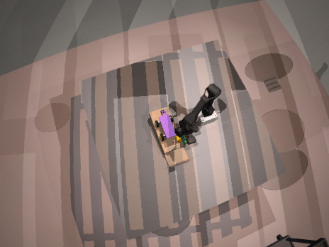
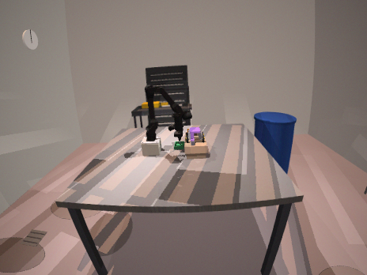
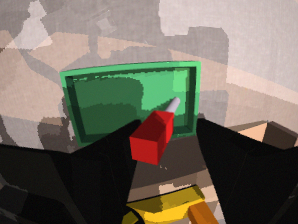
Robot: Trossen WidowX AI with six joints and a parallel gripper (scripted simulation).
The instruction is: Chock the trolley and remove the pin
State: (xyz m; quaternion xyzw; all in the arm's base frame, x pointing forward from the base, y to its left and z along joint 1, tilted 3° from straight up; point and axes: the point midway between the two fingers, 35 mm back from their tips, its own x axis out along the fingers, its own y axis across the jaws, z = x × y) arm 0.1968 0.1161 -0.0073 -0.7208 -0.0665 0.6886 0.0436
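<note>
My gripper tip is 1 cm above the red-headed stop pin. From my gripper tip the other things lie so: yellow chock 7 cm ahead, 3 cm above; tan ramp 12 cm ahead, 9 cm to the right; green tray 6 cm below, 2 cm to the right.
</note>
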